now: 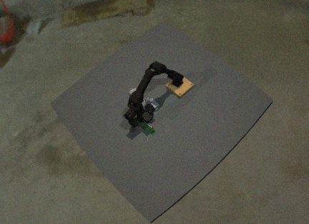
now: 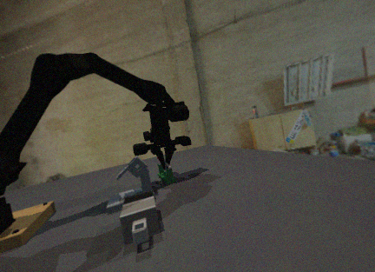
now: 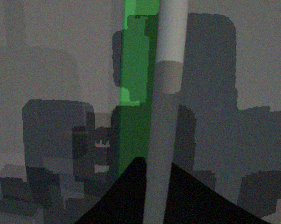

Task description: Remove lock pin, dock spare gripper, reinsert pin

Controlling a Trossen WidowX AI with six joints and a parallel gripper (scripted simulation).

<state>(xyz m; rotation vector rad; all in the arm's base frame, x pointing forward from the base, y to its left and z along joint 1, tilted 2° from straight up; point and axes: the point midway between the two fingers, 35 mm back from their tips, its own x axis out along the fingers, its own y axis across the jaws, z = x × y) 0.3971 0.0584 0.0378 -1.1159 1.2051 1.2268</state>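
The spare gripper is 230 mm to the right of my gripper tip, 120 mm behind it and 10 mm below it. Also, from my gripper tip: mount 110 mm behind, 80 mm to the right, 20 mm above.
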